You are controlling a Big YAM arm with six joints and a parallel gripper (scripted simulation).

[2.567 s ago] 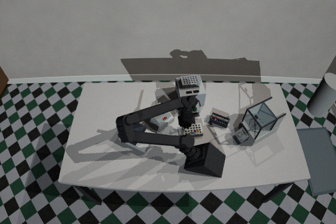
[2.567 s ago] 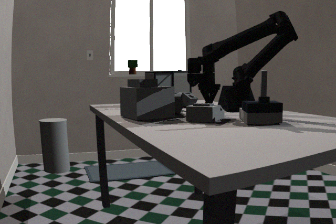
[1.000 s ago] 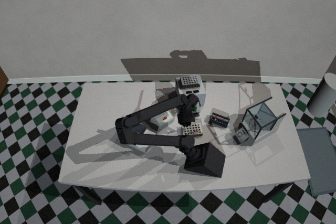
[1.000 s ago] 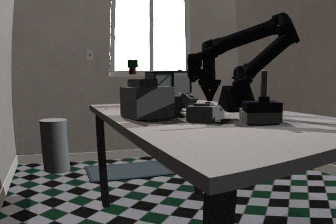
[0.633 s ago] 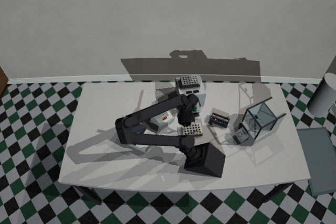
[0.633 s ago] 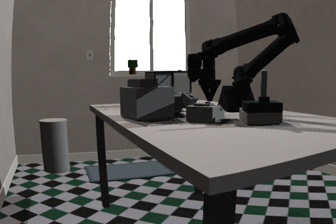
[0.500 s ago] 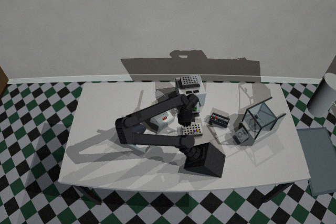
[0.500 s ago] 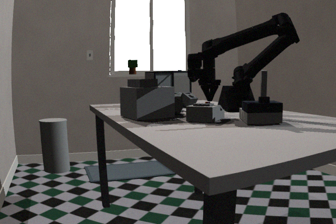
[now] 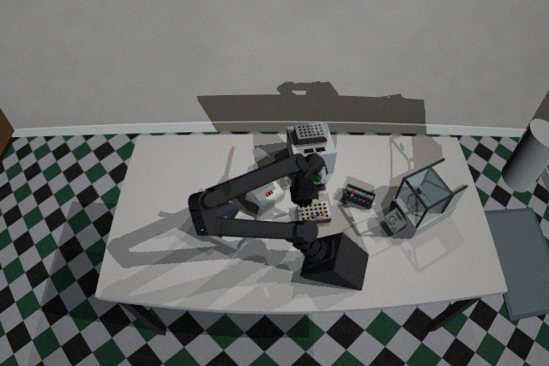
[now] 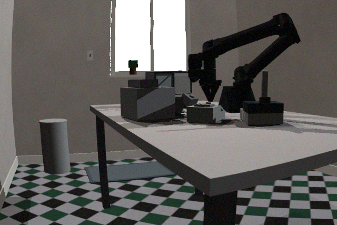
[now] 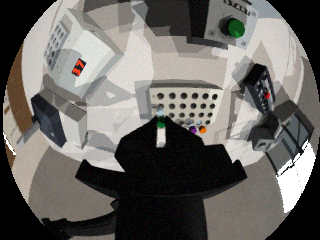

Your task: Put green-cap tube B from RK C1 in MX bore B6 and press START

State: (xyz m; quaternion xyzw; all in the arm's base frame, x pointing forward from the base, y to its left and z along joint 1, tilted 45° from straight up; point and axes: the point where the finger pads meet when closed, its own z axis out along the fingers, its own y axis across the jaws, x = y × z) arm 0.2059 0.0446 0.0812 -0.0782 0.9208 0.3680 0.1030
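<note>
Now: hand 5 cm to the left of the tube rack RK and 5 cm above it. Also, from my hand: tube B 2 cm below; dry block DB 17 cm to the left, 9 cm ahead, 4 cm below; green start key 15 cm ahead, 5 cm to the right.
</note>
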